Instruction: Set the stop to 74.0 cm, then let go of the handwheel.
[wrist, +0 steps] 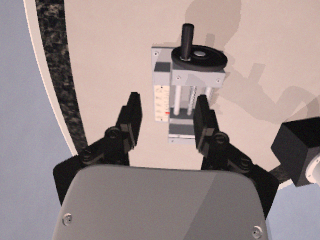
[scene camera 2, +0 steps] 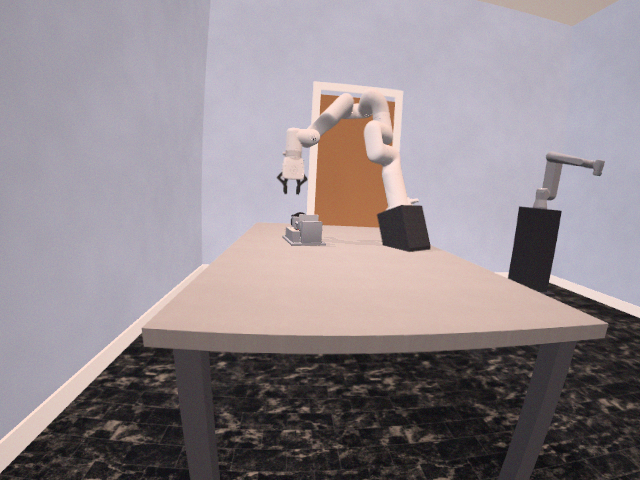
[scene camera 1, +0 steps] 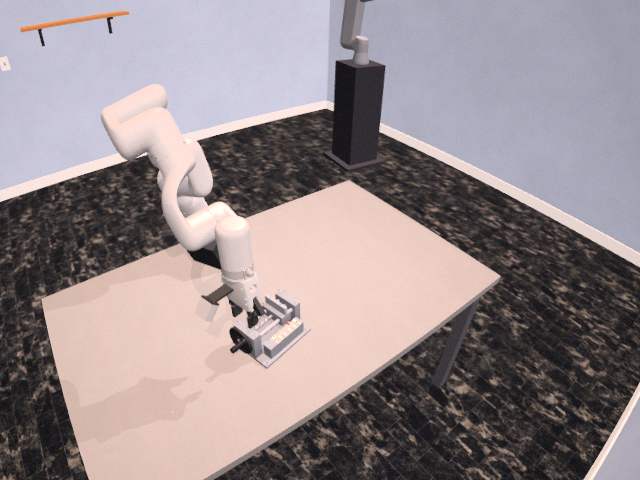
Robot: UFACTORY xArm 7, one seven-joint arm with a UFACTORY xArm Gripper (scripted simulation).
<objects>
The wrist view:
my gripper: 168, 105
slide fixture: 191, 76
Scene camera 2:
slide fixture: 310, 234
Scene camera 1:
my gripper: 245, 319
slide fixture: 276, 343
</objects>
